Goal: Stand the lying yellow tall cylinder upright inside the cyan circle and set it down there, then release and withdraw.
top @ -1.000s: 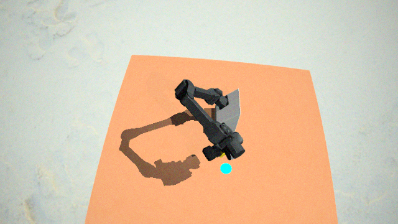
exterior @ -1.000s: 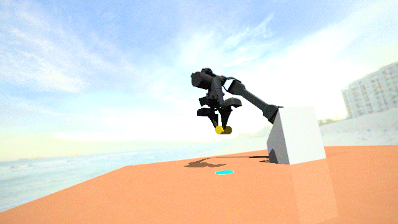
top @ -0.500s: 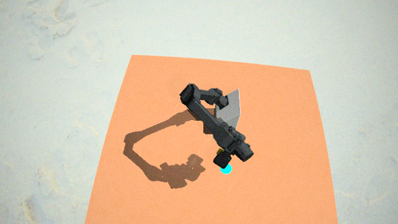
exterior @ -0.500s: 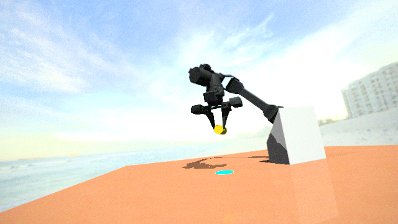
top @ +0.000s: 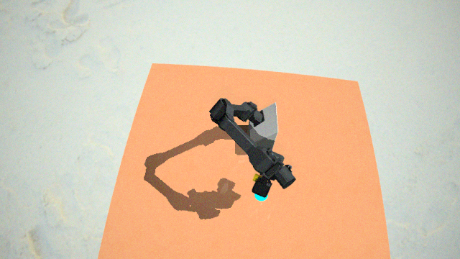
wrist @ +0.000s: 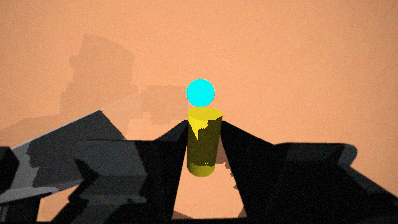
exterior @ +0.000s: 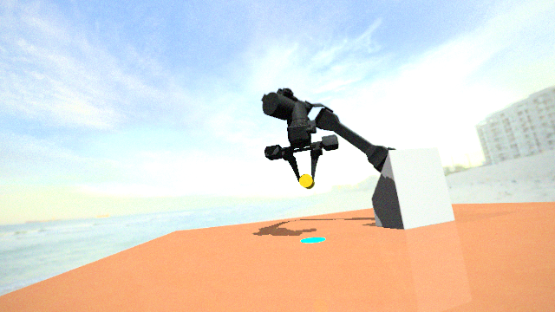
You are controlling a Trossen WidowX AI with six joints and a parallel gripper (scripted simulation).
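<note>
Now: the cyan circle 140 mm below my gripper tip. From my gripper tip the other things lie so: yellow tall cylinder (10 mm behind, 20 mm to the right).
</note>
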